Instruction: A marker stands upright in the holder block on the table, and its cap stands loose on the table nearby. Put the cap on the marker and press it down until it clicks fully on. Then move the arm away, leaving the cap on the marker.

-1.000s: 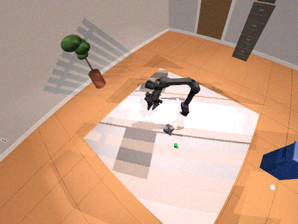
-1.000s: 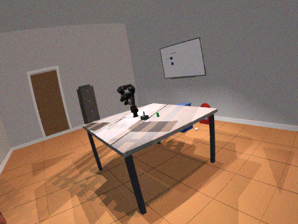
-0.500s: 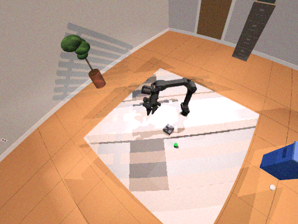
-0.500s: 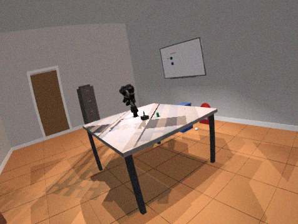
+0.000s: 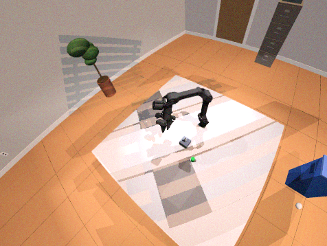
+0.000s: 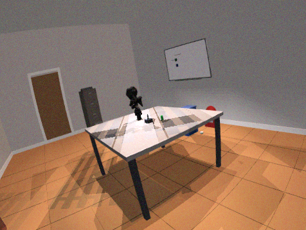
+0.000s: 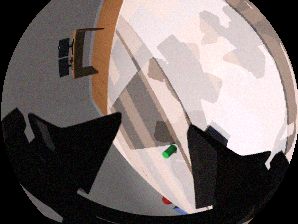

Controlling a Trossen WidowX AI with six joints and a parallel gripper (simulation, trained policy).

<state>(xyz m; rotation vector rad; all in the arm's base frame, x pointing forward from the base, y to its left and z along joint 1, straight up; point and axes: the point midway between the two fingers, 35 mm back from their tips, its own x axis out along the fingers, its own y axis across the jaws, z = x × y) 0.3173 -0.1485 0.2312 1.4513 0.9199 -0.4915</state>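
The green cap lies 250 mm to the left of my gripper tip and 180 mm below it. Also, from my gripper tip: grey holder block (90 mm behind, 120 mm to the left, 180 mm below).
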